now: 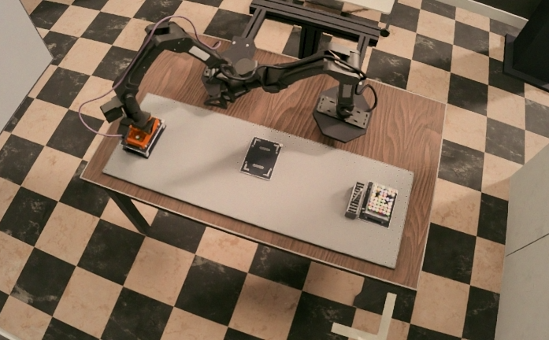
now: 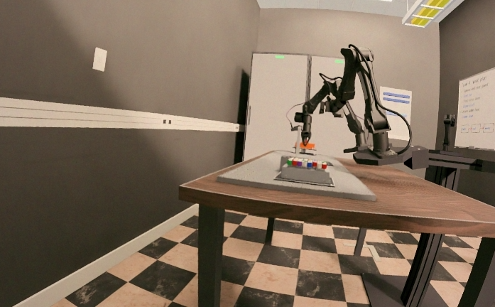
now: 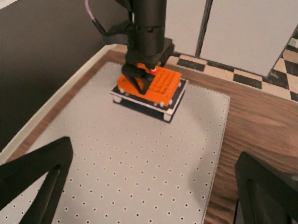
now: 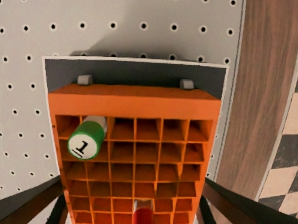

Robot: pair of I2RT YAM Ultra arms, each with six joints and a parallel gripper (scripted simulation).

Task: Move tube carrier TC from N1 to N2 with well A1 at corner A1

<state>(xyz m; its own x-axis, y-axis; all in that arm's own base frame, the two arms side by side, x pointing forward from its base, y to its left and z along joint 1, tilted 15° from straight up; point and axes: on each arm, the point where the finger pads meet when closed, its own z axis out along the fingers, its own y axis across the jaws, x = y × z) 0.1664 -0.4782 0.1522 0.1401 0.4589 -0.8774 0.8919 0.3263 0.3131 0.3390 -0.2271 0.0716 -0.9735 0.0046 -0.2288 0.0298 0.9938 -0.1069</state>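
The orange tube carrier TC lies right at my right hand. From my right hand the other things lie so: black raised nest N2: 20 mm below; then black transfer nest N1: 90 mm behind, 470 mm to the left, 60 mm below; then forceps holder H1: 50 mm behind, 850 mm to the left, 40 mm below.
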